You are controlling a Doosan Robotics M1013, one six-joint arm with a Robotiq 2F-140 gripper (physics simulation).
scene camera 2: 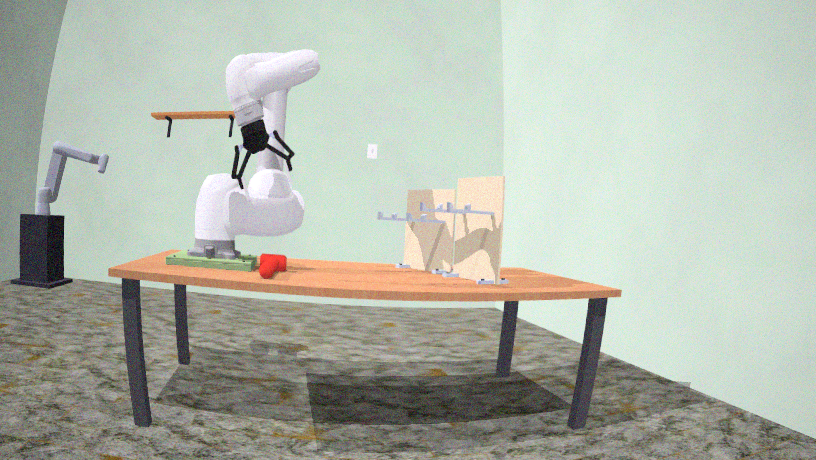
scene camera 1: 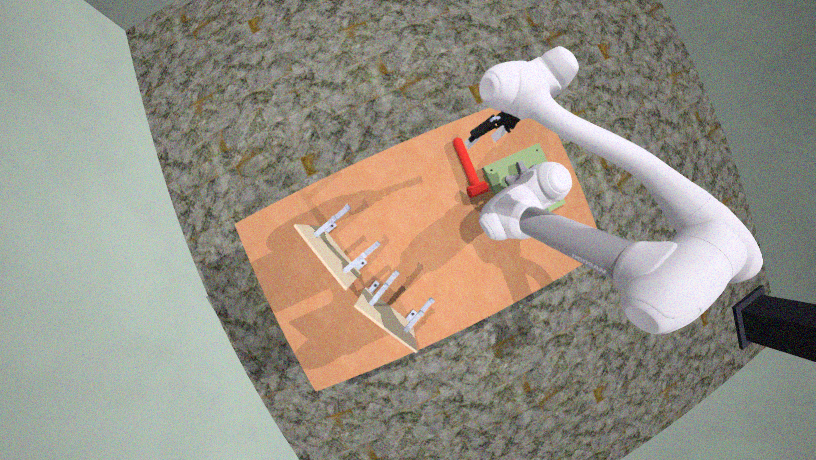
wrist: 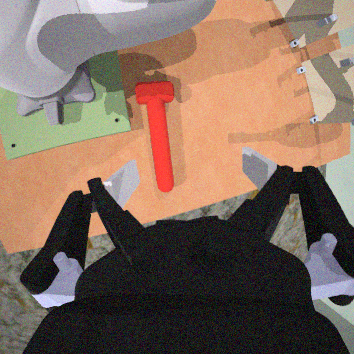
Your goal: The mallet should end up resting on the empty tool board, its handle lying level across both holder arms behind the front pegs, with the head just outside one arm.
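Where they show: gripper, fingertip midpoint: [scene camera 2: 269, 192] [scene camera 1: 480, 142] [wrist: 188, 164]; arm's base at its link origin: [scene camera 2: 214, 255] [wrist: 52, 70].
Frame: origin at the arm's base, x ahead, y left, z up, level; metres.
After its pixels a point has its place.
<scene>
The red mallet [scene camera 1: 467, 162] @(z 0.018, x 0.224, y -0.209 m) [scene camera 2: 273, 265] @(z 0.008, x 0.238, y -0.272 m) [wrist: 160, 142] @(z 0.018, x 0.220, y -0.207 m) lies flat on the table, its head beside the green base plate and its handle reaching toward the table's long edge. My gripper [scene camera 1: 484, 138] @(z 0.211, x 0.213, y -0.235 m) [scene camera 2: 265, 177] @(z 0.211, x 0.213, y -0.235 m) [wrist: 188, 164] @(z 0.211, x 0.213, y -0.235 m) is open and empty, high above the table. In the wrist view the handle's end shows between the fingertips, nearer the left one, with the head beyond them. Two upright pale tool boards [scene camera 1: 326, 254] @(z 0.231, x 0.866, y -0.076 m) [scene camera 1: 387, 320] @(z 0.182, x 0.774, y 0.228 m) [scene camera 2: 482, 191] @(z 0.257, x 0.872, y -0.095 m) [scene camera 2: 414, 200] @(z 0.228, x 0.732, y 0.307 m) stand side by side at the table's other end. Their pegged grey holder arms [scene camera 1: 361, 258] @(z 0.193, x 0.767, y -0.016 m) [scene camera 2: 457, 209] @(z 0.192, x 0.763, y -0.201 m) carry no tool.
The green base plate [scene camera 1: 511, 161] @(z -0.001, x 0.023, y -0.144 m) [scene camera 2: 211, 261] @(z -0.005, x 0.022, y -0.172 m) [wrist: 75, 136] @(z -0.001, x 0.032, y -0.161 m) under my arm's base is close beside the mallet's head. The wooden table [scene camera 1: 274, 234] @(z -0.026, x 1.126, y -0.255 m) [scene camera 2: 342, 281] @(z -0.026, x 0.438, y -0.246 m) [wrist: 215, 175] @(z -0.026, x 0.375, y -0.325 m) carries everything. A wall shelf [scene camera 2: 194, 115] and another arm on a black pedestal [scene camera 2: 41, 248] stand in the background.
</scene>
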